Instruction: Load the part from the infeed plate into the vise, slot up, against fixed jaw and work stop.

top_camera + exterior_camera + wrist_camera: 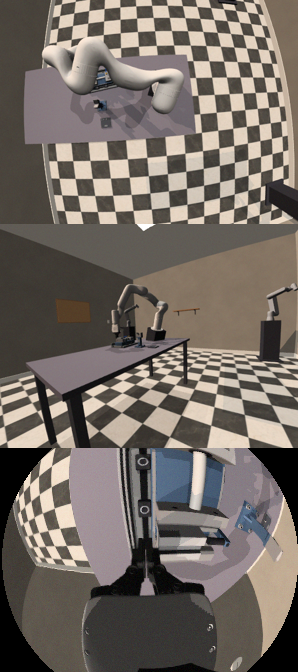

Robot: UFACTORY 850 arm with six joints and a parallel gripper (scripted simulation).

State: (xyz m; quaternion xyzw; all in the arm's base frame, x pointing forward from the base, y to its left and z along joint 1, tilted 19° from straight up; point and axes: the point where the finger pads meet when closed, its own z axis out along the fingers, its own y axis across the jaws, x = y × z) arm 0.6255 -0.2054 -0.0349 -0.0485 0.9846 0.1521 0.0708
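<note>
Right now the part is 1 cm behind my hand, 5 cm to the left of it and 2 cm below it. Round my hand: vise (8 cm behind, 6 cm to the left, 8 cm below); air cylinder rod (10 cm behind, 6 cm to the left, 4 cm below).
</note>
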